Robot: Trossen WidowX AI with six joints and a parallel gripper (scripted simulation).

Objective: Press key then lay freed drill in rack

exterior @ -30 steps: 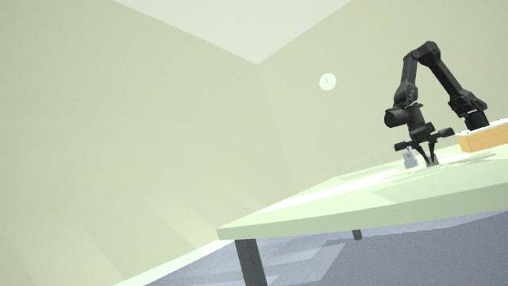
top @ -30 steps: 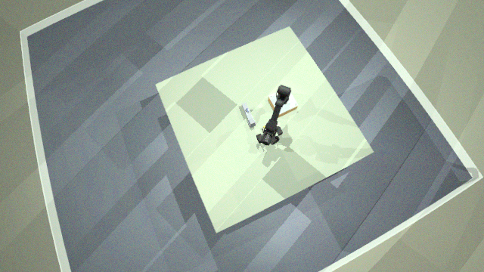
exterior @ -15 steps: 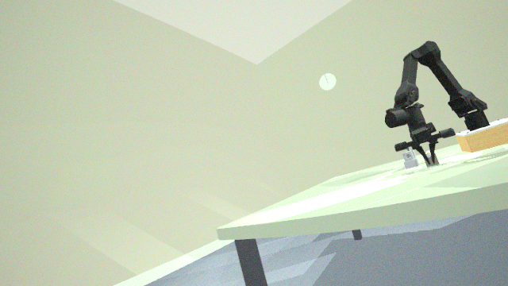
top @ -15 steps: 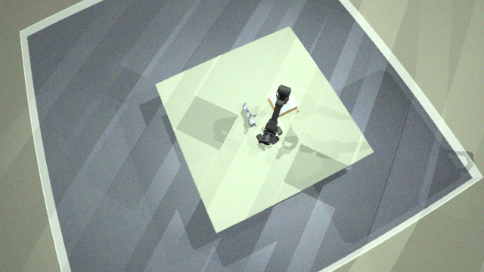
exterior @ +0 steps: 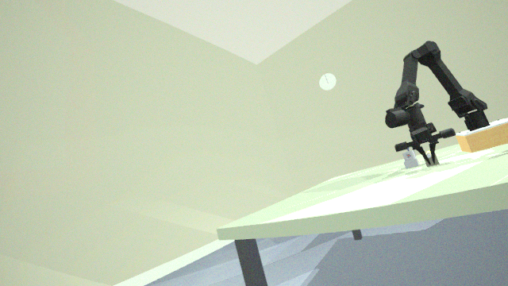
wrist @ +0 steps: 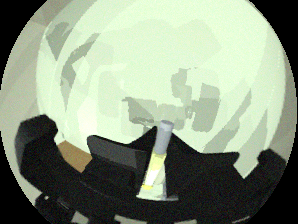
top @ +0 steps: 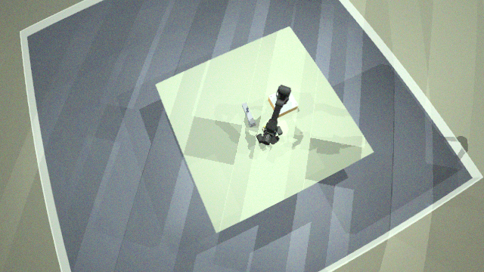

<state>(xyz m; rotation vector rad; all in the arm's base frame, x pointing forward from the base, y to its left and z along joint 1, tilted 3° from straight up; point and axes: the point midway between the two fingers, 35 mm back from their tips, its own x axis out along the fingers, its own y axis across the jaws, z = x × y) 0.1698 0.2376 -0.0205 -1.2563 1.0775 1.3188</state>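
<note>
Right now the drill is 4 cm to the right of my gripper tip and 4 cm above it. The rest, counted from my gripper tip: blue key: 10 cm ahead, 24 cm to the right, 4 cm above; grey rack: 1 cm ahead, 5 cm to the right, 1 cm above; drill fixture: 10 cm ahead, 21 cm to the right, 3 cm above.
</note>
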